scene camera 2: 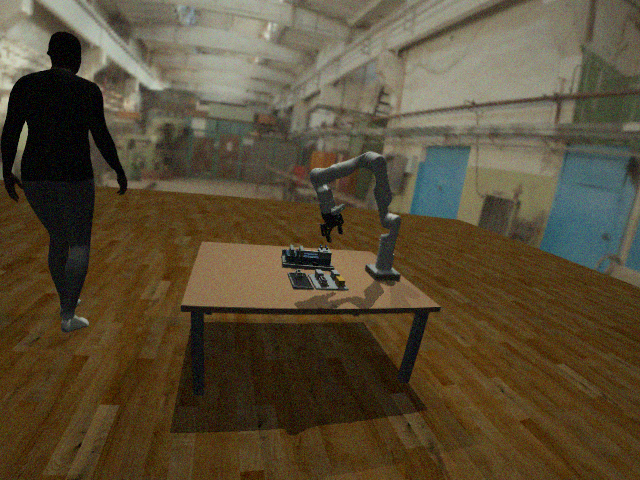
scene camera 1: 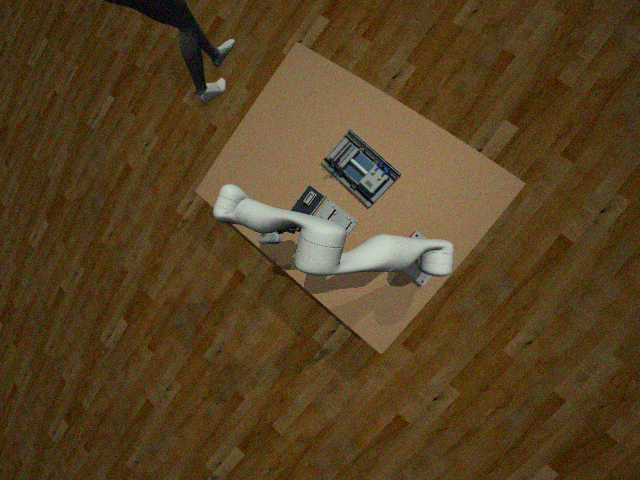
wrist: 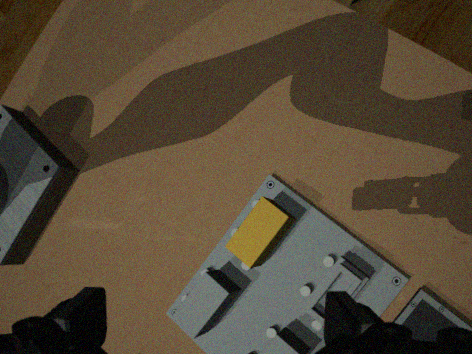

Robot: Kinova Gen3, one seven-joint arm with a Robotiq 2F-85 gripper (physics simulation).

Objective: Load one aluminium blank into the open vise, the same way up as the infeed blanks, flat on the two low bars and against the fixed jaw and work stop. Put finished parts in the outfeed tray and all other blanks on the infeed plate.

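Places are measured from the arm's base along level axes (x ahead, y left, z up), in metres.
Where they show: gripper, between the fingertips: (scene camera 2: 335, 237) (wrist: 215, 315); arm's base, origin of its link: (scene camera 2: 382, 267).
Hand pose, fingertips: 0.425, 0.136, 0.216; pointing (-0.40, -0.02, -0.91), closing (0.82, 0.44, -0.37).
Things, the pixels of their top centre, and the offset from my fingertips, as dx, dy, dz. Level surfaces: height alone.
- vise, centre of its top: (scene camera 1: 357, 162) (scene camera 2: 309, 248) -0.012, -0.329, -0.157
- infeed plate, centre of its top: (wrist: 277, 300) (scene camera 1: 329, 226) (scene camera 2: 327, 281) -0.019, -0.045, -0.248
- yellow block, centre of its top: (wrist: 256, 232) (scene camera 2: 340, 278) -0.061, +0.008, -0.212
- plain grey block, centre of its top: (wrist: 199, 305) (scene camera 1: 343, 225) -0.077, -0.082, -0.212
- grey stepped piece, centre of its top: (wrist: 332, 295) (scene camera 2: 323, 278) +0.027, -0.007, -0.213
- small light part, centre of its top: (scene camera 1: 308, 197) +0.120, -0.114, -0.215
- table, height of its surface: dz -0.257
The vise (scene camera 1: 368, 178) (scene camera 2: 310, 258) stands at the middle of the table; the arm's gripper hangs apart from it. The infeed plate (wrist: 320, 232) (scene camera 2: 342, 287) carries a yellow block (wrist: 257, 232) (scene camera 2: 339, 280), a plain grey block (wrist: 205, 297) beside it and a grey stepped piece (wrist: 345, 285) among white pegs, partly behind a finger. The dark outfeed tray (wrist: 427, 315) (scene camera 1: 302, 204) (scene camera 2: 300, 284) lies next to the plate and holds a small light part (scene camera 1: 309, 197). My gripper (wrist: 215, 315) (scene camera 2: 333, 235) is open and empty, high above the table. The arm hides it in scene camera 1.
The robot's base (wrist: 25, 225) (scene camera 2: 382, 272) stands on the table (scene camera 1: 439, 170) (scene camera 2: 237, 279) near its right end. The arm casts shadows over the table beside the plate. A person (scene camera 1: 193, 56) (scene camera 2: 56, 155) stands on the floor beyond the table's edge.
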